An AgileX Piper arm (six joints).
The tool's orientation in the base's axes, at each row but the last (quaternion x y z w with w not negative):
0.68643, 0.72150, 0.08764, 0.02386
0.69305, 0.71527, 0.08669, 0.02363
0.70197, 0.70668, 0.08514, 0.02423
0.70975, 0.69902, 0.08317, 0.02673
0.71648, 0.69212, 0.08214, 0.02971
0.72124, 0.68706, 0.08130, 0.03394
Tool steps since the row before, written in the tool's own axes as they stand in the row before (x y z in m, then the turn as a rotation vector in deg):
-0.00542, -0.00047, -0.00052, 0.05, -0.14, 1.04
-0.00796, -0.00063, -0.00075, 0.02, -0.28, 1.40
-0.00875, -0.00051, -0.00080, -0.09, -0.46, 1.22
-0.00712, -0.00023, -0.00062, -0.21, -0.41, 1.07
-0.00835, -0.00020, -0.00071, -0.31, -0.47, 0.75
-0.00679, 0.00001, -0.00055, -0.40, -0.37, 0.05
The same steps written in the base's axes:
-0.00024, -0.00546, -0.00003, 0.02, 0.14, -1.04
-0.00043, -0.00801, -0.00005, -0.06, 0.14, -1.42
-0.00051, -0.00879, -0.00004, -0.27, 0.02, -1.28
-0.00039, -0.00714, 0.00000, -0.24, -0.12, -1.13
-0.00055, -0.00836, 0.00003, -0.35, -0.24, -0.84
-0.00037, -0.00680, 0.00006, -0.37, -0.38, -0.14

